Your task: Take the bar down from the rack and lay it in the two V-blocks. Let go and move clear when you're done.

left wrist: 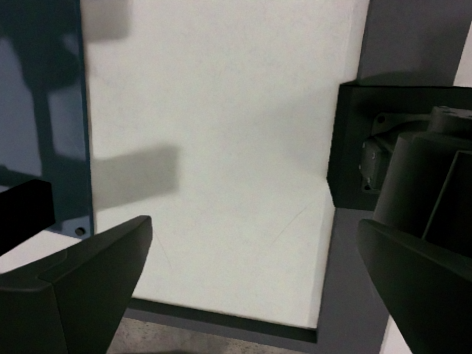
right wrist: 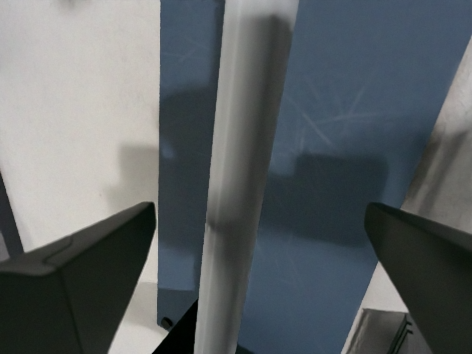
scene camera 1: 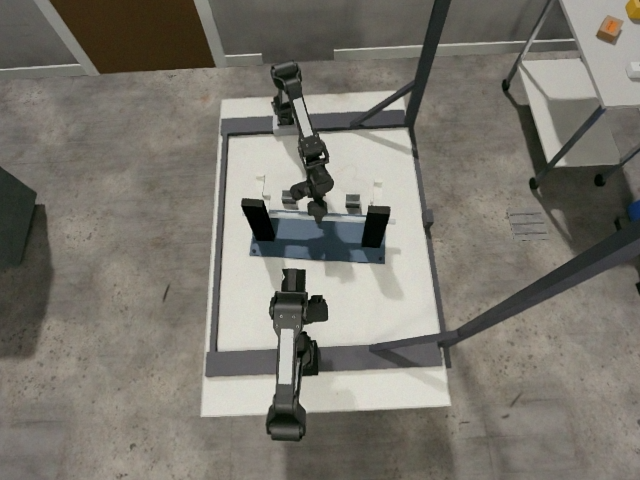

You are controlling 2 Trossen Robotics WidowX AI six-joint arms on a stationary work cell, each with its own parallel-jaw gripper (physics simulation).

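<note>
The pale bar lies along the rack, its right end sticking out past the right post in scene camera 1. The rack has two black posts on a blue base plate. Two grey V-blocks stand just above the rack in the picture; part of one V-block shows in the right wrist view. My right gripper is open above the bar, with the bar crossing between its fingers in view. My left gripper is open and empty, below the rack in scene camera 1.
Small white brackets stand near the outer sides of the V-blocks. A dark frame edges the white table, with uprights rising at the right. A white cart stands at the upper right.
</note>
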